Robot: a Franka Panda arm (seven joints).
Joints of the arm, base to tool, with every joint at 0 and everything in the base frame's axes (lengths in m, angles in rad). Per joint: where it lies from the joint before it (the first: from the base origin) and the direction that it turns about. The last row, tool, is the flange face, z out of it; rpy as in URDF.
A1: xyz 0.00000 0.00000 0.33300 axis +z
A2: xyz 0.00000 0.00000 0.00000 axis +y
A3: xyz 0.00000 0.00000 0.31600 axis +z
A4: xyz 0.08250 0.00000 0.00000 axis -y
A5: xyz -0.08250 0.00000 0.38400 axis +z
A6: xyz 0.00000 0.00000 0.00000 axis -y
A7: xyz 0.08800 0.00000 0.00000 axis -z
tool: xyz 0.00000 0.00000 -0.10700 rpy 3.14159 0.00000 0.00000
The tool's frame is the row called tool.
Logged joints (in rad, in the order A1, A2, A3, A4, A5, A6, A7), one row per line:
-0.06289 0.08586 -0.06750 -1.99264 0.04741 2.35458 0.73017
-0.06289 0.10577 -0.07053 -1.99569 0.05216 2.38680 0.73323
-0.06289 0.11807 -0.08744 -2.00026 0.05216 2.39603 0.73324
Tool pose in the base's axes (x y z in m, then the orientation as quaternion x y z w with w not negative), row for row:
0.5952 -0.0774 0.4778 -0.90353 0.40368 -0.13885 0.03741
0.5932 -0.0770 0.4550 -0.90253 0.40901 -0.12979 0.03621
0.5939 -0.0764 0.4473 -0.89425 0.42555 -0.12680 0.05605
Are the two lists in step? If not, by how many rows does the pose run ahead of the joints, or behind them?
The pose runs 2 rows behind the joints: the pose in row i belongs to the joints in row i - 2.
